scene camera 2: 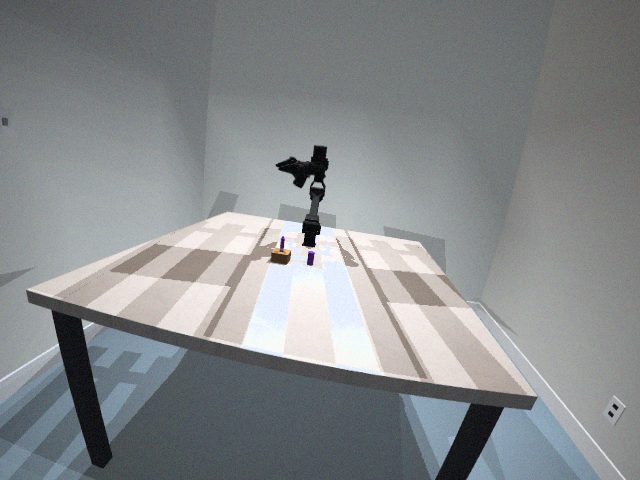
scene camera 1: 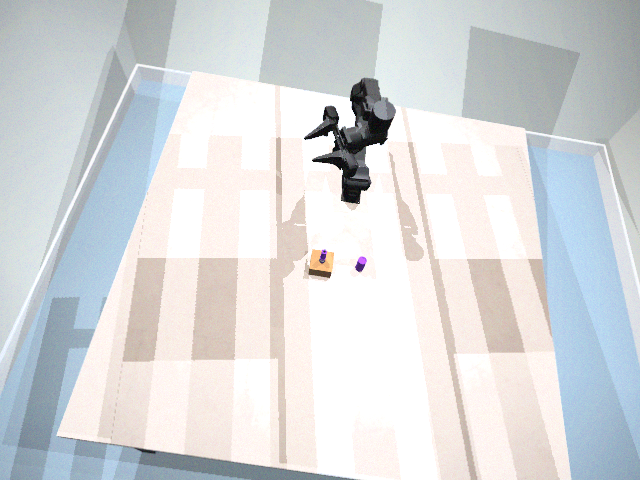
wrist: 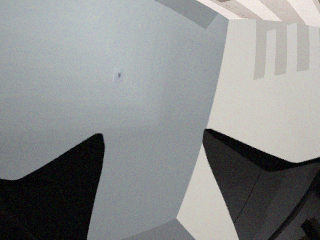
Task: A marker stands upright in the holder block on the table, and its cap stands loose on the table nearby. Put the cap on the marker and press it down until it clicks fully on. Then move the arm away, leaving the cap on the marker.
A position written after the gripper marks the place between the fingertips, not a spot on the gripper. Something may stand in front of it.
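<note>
The gripper (scene camera 1: 308, 149) is visible in the scene, and the wrist view shows the gripper too (wrist: 154, 138).
</note>
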